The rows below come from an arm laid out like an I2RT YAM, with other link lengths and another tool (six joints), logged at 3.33 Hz.
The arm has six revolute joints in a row. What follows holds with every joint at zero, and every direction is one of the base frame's. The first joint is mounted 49.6 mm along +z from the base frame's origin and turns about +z. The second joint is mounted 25 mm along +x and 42.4 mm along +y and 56.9 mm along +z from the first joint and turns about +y. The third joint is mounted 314.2 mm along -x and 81.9 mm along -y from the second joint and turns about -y. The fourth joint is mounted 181.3 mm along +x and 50.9 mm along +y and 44.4 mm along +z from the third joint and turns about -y. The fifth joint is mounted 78.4 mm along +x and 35.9 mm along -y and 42.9 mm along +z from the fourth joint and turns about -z. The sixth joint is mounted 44.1 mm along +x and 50.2 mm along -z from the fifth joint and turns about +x. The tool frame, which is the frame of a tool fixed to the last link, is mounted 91 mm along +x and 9 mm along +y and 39 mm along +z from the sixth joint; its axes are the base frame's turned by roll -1.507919, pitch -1.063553 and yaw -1.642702 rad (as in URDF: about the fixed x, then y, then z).
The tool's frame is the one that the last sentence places.
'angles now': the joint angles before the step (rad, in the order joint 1, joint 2, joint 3, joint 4, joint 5, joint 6). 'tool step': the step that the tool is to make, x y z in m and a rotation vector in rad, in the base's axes. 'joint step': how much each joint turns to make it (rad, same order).
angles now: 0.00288 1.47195 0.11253 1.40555 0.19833 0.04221
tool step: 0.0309 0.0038 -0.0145 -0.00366 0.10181 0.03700
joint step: -0.00770 0.05170 0.11902 -0.16845 -0.04466 -0.00402
